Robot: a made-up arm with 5 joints. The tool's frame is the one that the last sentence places.
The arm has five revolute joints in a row. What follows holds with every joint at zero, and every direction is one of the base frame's.
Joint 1 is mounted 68 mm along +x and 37 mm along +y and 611 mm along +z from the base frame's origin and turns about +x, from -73.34 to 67.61 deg.
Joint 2 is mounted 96 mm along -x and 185 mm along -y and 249 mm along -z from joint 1 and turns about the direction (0.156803, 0.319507, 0.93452), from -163.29 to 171.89 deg.
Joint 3 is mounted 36 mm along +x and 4 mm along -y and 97 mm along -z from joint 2 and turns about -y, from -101.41 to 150.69 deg.
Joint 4 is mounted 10 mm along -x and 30 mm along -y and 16 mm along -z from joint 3 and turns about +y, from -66.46 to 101.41 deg.
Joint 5 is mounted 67 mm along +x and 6 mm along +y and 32 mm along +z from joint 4 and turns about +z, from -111.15 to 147.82 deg.
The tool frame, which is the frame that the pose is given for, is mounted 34 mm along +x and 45 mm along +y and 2 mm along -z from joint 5; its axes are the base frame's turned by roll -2.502, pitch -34.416 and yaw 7.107 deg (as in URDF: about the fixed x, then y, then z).
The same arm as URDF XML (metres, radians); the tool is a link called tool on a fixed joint. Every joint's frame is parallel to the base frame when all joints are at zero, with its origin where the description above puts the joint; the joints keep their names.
<robot name="arm">
<joint name="joint 1" type="revolute"><parent link="base"/><child link="link1"/><origin xyz="0.068 0.037 0.611"/><axis xyz="1 0 0"/><limit lower="-1.28" upper="1.18"/></joint>
<joint name="joint 2" type="revolute"><parent link="link1"/><child link="link2"/><origin xyz="-0.096 -0.185 -0.249"/><axis xyz="0.156803 0.319507 0.93452"/><limit lower="-2.8499" upper="3"/></joint>
<joint name="joint 3" type="revolute"><parent link="link2"/><child link="link3"/><origin xyz="0.036 -0.004 -0.097"/><axis xyz="0 -1 0"/><limit lower="-1.7699" upper="2.63"/></joint>
<joint name="joint 4" type="revolute"><parent link="link3"/><child link="link4"/><origin xyz="-0.01 -0.03 -0.016"/><axis xyz="0 1 0"/><limit lower="-1.1599" upper="1.7699"/></joint>
<joint name="joint 5" type="revolute"><parent link="link4"/><child link="link5"/><origin xyz="0.067 0.006 0.032"/><axis xyz="0 0 1"/><limit lower="-1.9399" upper="2.5799"/></joint>
<joint name="tool_joint" type="fixed"><parent link="link5"/><child link="tool"/><origin xyz="0.034 0.045 -0.002" rpy="-0.0437 -0.6007 0.124"/></joint>
<link name="base"/>
<link name="link1"/>
<link name="link2"/>
<link name="link3"/>
<link name="link4"/>
<link name="link5"/>
<link name="tool"/>
</robot>

